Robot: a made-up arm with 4 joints. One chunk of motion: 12 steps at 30 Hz.
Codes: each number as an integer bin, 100 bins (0 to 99) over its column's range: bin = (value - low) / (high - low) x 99, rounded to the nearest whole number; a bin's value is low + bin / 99 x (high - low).
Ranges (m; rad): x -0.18..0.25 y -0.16..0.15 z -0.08..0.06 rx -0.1..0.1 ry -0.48..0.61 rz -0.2..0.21
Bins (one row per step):
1: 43 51 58 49 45 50
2: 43 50 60 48 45 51
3: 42 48 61 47 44 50
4: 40 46 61 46 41 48
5: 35 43 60 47 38 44
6: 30 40 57 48 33 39
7: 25 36 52 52 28 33
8: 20 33 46 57 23 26
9: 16 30 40 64 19 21
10: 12 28 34 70 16 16
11: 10 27 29 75 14 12
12: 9 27 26 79 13 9
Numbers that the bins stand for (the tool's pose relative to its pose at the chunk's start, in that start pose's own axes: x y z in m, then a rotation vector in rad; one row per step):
1: 0.0068 -0.0003 0.0020 -0.0010 0.0155 0.0071
2: 0.0068 -0.0034 0.0048 -0.0030 0.0155 0.0112
3: 0.0024 -0.0097 0.0063 -0.0051 0.0044 0.0071
4: -0.0063 -0.0160 0.0063 -0.0071 -0.0286 -0.0012
5: -0.0280 -0.0254 0.0048 -0.0051 -0.0616 -0.0178
6: -0.0497 -0.0347 0.0006 -0.0030 -0.1167 -0.0385
7: -0.0714 -0.0473 -0.0065 0.0051 -0.1717 -0.0633
8: -0.0931 -0.0567 -0.0149 0.0152 -0.2268 -0.0923
9: -0.1105 -0.0661 -0.0234 0.0293 -0.2708 -0.1130
10: -0.1279 -0.0723 -0.0319 0.0414 -0.3038 -0.1337
11: -0.1366 -0.0755 -0.0390 0.0515 -0.3259 -0.1503
12: -0.1409 -0.0755 -0.0432 0.0596 -0.3369 -0.1627

